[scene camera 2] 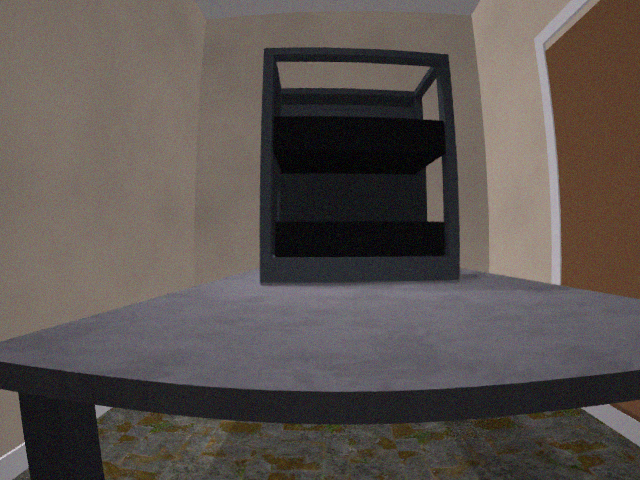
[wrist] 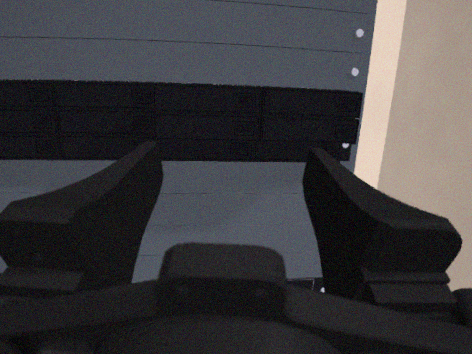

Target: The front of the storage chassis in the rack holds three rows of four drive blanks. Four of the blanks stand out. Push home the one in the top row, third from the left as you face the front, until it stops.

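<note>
The dark storage chassis shows as a black band of drive blanks across the wrist view, in three rows. The top-row blank third from the left appears up and ahead of the fingers, left of the rightmost top blank. The band is too dark to tell how far each blank stands out. My gripper is open, its fingers wide apart, with the tips over the lower part of the band. I cannot tell their distance from the blanks. The blanks and my gripper do not show in the scene view.
Grey filler panels lie above and below the band, with screws at their right. A beige wall is at the right. In the scene view the rack, holding two black units, stands on a grey table.
</note>
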